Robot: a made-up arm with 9 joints. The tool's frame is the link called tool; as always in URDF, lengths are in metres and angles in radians. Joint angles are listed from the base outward.
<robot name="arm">
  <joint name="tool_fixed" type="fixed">
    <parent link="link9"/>
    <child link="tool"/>
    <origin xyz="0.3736 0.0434 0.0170" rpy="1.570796 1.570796 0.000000"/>
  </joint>
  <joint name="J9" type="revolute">
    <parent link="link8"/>
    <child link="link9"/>
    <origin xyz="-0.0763 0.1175 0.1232" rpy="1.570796 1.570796 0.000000"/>
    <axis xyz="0 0 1"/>
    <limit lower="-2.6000" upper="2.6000"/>
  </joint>
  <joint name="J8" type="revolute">
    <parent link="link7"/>
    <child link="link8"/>
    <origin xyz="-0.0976 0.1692 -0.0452" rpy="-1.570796 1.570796 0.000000"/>
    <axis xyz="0 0 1"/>
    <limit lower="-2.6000" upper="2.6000"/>
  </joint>
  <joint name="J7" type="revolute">
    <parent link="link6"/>
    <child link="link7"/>
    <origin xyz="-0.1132 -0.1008 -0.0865" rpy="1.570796 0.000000 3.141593"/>
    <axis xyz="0 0 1"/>
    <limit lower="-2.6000" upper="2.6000"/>
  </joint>
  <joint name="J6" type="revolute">
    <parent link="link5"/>
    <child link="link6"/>
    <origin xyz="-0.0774 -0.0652 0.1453" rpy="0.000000 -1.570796 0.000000"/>
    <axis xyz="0 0 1"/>
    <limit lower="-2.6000" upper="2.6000"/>
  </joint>
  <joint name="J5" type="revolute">
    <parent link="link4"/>
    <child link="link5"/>
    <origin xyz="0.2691 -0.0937 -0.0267" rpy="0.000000 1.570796 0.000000"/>
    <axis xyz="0 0 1"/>
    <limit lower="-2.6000" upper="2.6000"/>
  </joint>
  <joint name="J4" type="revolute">
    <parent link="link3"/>
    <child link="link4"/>
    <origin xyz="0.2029 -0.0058 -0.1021" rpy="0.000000 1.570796 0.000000"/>
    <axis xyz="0 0 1"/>
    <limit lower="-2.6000" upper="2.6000"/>
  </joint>
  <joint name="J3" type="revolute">
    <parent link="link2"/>
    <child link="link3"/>
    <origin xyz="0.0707 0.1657 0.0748" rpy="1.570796 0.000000 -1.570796"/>
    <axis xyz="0 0 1"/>
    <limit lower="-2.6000" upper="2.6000"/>
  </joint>
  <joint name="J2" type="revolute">
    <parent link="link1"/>
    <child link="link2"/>
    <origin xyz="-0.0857 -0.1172 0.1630" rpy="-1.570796 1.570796 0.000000"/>
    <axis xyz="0 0 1"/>
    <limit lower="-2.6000" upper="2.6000"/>
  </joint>
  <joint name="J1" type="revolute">
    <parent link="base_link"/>
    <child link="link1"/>
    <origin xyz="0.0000 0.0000 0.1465" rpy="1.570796 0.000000 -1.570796"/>
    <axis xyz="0 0 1"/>
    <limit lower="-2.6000" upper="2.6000"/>
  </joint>
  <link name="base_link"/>
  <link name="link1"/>
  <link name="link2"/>
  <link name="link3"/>
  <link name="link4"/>
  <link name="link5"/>
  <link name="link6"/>
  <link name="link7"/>
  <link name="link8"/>
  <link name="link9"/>
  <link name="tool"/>
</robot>
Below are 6 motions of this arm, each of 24 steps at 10 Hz.
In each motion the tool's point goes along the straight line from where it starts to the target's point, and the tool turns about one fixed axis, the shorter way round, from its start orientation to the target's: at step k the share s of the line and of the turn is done. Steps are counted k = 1, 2, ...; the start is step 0. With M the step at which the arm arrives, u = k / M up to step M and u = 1 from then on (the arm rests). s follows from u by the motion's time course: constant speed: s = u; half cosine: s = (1 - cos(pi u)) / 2; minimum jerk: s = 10 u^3 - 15 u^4 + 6 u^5.
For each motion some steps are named. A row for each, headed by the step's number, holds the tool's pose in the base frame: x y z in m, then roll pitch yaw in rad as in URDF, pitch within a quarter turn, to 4 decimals.
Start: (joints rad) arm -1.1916 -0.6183 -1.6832 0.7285 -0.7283 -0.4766 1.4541 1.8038 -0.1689
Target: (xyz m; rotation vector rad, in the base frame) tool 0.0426 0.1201 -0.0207 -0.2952 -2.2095 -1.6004
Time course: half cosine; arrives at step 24
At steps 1, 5, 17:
1: 0.2533 0.2177 0.0269 1.9249 0.4798 -2.5170
5: 0.2323 0.2080 0.0222 1.8939 0.3906 -2.5815
17: 0.0840 0.1393 -0.0114 1.8407 -0.2650 -2.9627

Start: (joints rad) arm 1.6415 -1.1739 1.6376 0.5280 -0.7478 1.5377 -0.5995 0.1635 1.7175
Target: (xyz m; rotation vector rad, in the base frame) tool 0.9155 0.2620 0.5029 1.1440 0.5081 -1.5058
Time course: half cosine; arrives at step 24
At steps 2, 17, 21, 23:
2: 0.7842 0.5994 0.5484 0.9890 1.0050 -0.5203
17: 0.8894 0.3292 0.5120 0.6365 1.0442 -1.2146
21: 0.9104 0.2751 0.5047 0.5639 1.0364 -1.3554
23: 0.9149 0.2635 0.5031 0.5488 1.0341 -1.3852

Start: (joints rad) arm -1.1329 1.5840 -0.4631 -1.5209 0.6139 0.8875 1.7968 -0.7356 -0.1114
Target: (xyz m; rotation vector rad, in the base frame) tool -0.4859 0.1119 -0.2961 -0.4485 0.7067 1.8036
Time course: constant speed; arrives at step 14
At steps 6, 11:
6: -0.5987 0.2116 -0.1156 0.0256 0.1924 2.6509
11: -0.5282 0.1493 -0.2284 0.2408 0.4647 2.2480

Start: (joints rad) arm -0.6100 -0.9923 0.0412 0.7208 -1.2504 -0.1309 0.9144 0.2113 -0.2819
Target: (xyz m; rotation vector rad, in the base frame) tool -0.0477 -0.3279 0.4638 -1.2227 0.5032 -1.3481
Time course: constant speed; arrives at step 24
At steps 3, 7, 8, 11, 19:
3: 0.1529 -0.3336 -0.0518 -0.5603 0.3911 -0.6063
7: 0.1147 -0.3325 0.0464 -0.7253 0.2867 -0.7838
8: 0.1051 -0.3322 0.0710 -0.7625 0.2566 -0.8244
11: 0.0765 -0.3314 0.1446 -0.8650 0.1583 -0.9373
19: 0.0001 -0.3293 0.3410 -1.0797 -0.1481 -1.1855

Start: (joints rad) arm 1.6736 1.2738 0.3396 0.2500 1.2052 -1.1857 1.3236 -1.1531 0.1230
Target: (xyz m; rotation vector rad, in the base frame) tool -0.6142 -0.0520 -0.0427 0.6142 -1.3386 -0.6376
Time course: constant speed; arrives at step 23
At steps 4, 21, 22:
4: -0.2386 0.0046 -0.2102 2.0626 -0.7921 -2.7408
21: -0.5747 -0.0460 -0.0603 1.4493 -0.7763 -1.5369
22: -0.5944 -0.0490 -0.0515 1.4210 -0.7602 -1.4730

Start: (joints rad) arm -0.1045 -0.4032 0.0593 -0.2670 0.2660 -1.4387 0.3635 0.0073 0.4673
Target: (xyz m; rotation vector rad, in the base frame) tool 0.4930 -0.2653 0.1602 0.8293 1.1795 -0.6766
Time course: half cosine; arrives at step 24
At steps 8, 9, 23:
8: 0.2117 0.0245 -0.0703 1.4102 1.0134 1.1268
9: 0.2337 0.0019 -0.0523 1.4086 1.0418 1.0667
23: 0.4914 -0.2636 0.1589 0.8938 1.3102 -0.1080

